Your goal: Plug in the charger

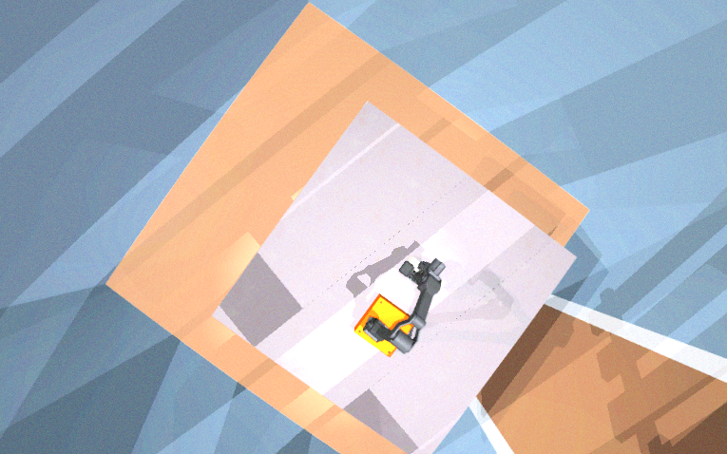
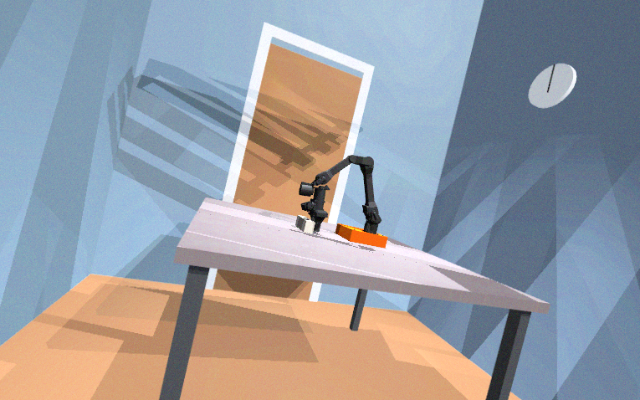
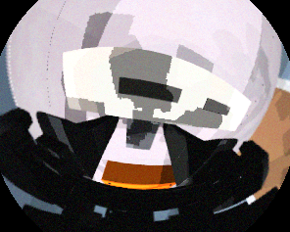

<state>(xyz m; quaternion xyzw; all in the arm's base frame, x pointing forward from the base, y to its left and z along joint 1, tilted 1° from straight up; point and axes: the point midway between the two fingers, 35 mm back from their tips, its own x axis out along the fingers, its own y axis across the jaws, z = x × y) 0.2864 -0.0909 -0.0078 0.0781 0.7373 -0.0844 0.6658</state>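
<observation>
The two-prong charger lies 1 cm ahead of my gripper tip and 1 cm above it.
</observation>
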